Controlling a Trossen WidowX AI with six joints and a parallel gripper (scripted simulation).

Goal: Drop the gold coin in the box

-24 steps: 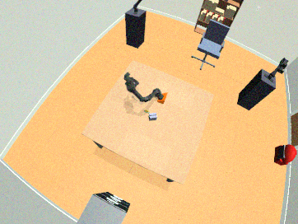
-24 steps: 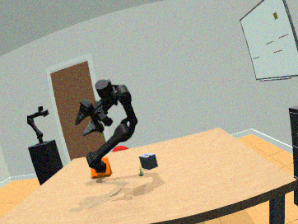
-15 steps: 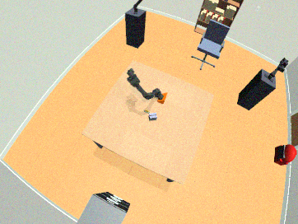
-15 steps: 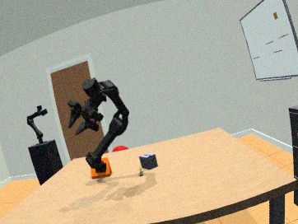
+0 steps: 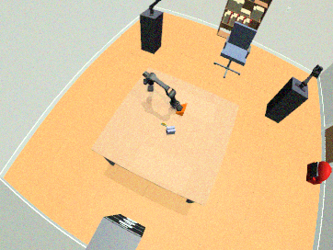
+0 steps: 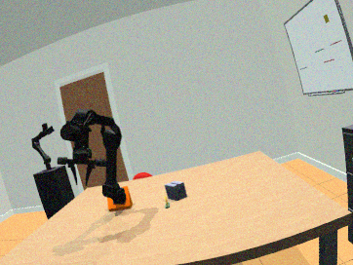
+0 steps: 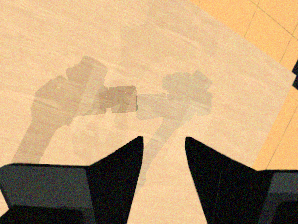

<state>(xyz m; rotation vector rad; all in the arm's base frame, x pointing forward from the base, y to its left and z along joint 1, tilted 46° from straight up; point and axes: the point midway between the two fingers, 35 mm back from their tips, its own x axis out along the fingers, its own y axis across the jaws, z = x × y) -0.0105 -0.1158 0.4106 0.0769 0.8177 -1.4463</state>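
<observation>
The gold coin is 31 cm to the left of my gripper tip, 24 cm ahead of it and 20 cm below it.
</observation>
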